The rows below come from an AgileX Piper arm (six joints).
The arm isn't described. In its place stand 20 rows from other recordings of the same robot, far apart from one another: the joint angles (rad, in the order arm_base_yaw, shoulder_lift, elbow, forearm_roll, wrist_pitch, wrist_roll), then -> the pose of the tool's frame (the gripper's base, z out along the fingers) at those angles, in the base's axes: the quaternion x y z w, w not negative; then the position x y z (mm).
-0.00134 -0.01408 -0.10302 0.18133 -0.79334 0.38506 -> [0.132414 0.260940 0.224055 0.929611 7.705 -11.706 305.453]
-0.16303 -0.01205 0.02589 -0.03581 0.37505 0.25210 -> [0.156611 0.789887 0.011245 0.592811 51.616 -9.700 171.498]
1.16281 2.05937 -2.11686 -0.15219 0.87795 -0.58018 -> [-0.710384 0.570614 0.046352 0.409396 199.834 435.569 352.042]
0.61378 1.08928 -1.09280 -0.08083 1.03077 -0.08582 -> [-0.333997 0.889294 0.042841 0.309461 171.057 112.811 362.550]
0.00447 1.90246 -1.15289 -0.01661 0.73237 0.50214 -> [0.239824 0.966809 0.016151 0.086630 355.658 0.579 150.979]
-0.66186 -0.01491 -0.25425 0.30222 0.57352 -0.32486 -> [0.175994 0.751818 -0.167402 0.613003 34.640 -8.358 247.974]
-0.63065 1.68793 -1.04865 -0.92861 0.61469 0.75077 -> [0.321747 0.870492 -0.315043 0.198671 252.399 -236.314 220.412]
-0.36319 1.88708 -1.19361 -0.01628 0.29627 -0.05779 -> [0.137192 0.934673 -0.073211 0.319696 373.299 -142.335 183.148]
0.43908 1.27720 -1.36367 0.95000 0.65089 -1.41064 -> [-0.506244 0.590381 0.160716 0.607732 230.088 157.611 450.397]
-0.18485 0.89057 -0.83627 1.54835 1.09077 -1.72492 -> [-0.370202 0.604403 0.245795 0.661236 156.724 52.789 396.629]
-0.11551 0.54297 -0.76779 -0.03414 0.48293 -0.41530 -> [-0.120590 0.755226 -0.184190 0.617386 98.896 -12.927 384.420]
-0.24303 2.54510 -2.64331 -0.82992 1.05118 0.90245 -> [0.409093 0.758140 -0.273828 0.427650 521.720 -189.399 273.455]
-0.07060 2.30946 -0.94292 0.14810 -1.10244 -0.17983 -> [0.026138 0.767273 -0.108899 0.631467 398.689 -40.206 55.672]
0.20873 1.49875 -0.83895 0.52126 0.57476 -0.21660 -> [-0.021468 0.961789 0.181610 0.203761 270.584 82.495 212.625]
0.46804 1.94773 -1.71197 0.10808 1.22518 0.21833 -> [-0.110638 0.987607 0.082371 0.074876 360.831 192.750 267.247]
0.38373 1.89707 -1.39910 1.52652 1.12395 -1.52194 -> [-0.422330 0.652849 0.522577 0.349770 340.555 225.912 279.122]
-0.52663 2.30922 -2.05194 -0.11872 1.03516 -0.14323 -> [0.166898 0.967535 -0.112218 0.153063 429.432 -260.393 200.633]
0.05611 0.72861 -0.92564 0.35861 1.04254 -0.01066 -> [-0.008476 0.904105 0.185810 0.384705 112.474 33.946 373.481]
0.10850 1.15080 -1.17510 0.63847 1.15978 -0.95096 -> [-0.423083 0.815200 0.182923 0.350698 203.821 72.212 383.828]
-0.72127 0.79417 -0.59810 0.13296 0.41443 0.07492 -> [0.371161 0.781244 -0.107678 0.490207 123.458 -102.090 300.953]
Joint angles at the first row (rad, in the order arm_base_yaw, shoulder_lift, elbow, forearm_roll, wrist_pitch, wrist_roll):
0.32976 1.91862 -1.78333 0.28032 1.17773 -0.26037
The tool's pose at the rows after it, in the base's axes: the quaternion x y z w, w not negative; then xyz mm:
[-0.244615 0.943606 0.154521 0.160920 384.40 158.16 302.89]
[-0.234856 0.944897 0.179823 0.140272 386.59 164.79 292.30]
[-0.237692 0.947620 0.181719 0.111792 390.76 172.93 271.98]
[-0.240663 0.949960 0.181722 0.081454 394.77 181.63 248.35]
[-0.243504 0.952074 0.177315 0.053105 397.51 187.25 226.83]
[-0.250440 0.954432 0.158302 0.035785 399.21 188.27 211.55]
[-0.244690 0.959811 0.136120 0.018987 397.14 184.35 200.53]
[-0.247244 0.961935 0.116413 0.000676 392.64 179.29 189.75]
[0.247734 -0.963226 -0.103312 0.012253 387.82 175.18 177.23]
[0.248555 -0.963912 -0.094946 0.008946 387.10 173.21 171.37]
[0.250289 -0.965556 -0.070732 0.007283 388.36 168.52 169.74]
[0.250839 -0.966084 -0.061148 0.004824 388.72 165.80 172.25]
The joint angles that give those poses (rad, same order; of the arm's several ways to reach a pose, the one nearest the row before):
0.32976 1.91967 -1.78333 0.30353 1.18149 -0.24501
0.33262 1.94801 -1.78332 0.35708 1.19003 -0.23749
0.34600 1.99616 -1.78334 0.36393 1.19742 -0.23702
0.36080 2.05129 -1.78336 0.36852 1.20153 -0.23702
0.37113 2.10014 -1.78334 0.36446 1.20922 -0.23715
0.37847 2.13130 -1.78132 0.32776 1.21275 -0.23580
0.38002 2.13838 -1.75455 0.28405 1.21274 -0.21115
0.38002 2.13838 -1.71454 0.24721 1.21261 -0.20770
0.38001 2.13839 -1.66493 0.22468 1.19122 -0.20772
0.38001 2.13835 -1.64173 0.20822 1.16287 -0.20772
0.37892 2.13838 -1.63802 0.15539 1.15886 -0.19076
0.37682 2.13190 -1.63806 0.13371 1.16200 -0.18434

